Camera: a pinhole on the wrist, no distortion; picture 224 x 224 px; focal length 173.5 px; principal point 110.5 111.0 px. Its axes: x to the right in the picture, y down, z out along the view. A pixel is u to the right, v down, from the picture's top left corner.
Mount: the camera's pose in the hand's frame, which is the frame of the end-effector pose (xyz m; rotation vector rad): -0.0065 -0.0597 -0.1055 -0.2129 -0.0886 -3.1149
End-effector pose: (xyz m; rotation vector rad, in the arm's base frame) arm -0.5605 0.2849 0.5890 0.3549 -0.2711 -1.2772
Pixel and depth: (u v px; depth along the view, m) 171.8 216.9 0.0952
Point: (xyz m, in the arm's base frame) -0.6653 0.2821 0.5402
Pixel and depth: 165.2 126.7 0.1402
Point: -0.6416 0.2944 0.5992
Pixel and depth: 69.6 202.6 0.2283
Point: -0.7316 0.1535 0.6314
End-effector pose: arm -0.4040 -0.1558 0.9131 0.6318 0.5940 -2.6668
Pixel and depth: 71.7 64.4 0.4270
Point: -0.5952 -0.3955 1.0599
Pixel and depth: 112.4 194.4 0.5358
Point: -0.7284 -0.1304 1.3295
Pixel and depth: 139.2 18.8 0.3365
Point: -0.4090 -0.3740 1.0625
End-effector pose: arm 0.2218 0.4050 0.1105 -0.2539 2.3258 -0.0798
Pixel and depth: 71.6 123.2 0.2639
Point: 0.2788 0.3290 -0.0466
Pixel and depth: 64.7 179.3 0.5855
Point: 0.4405 0.1185 -0.3415
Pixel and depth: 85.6 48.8 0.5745
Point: 0.4095 0.5595 -0.3244
